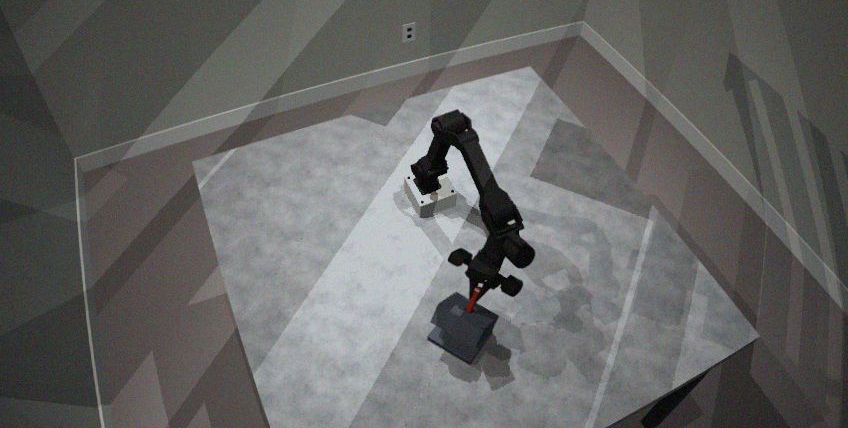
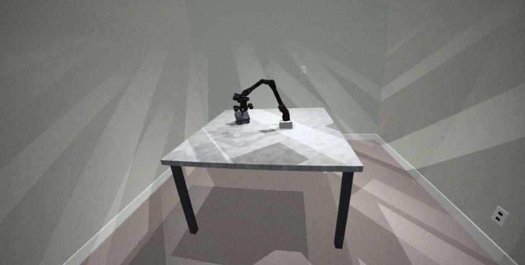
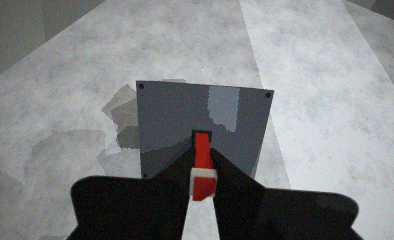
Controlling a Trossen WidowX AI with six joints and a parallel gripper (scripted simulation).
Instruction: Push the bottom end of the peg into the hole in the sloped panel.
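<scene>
The sloped grey panel lies 20 mm ahead of my gripper tip, 30 mm to the right of it and 50 mm below it. From my gripper tip the other things lie so: red peg: 10 mm to the left, 10 mm above; flat dark foot: 20 mm ahead, 40 mm to the right, 110 mm below.
</scene>
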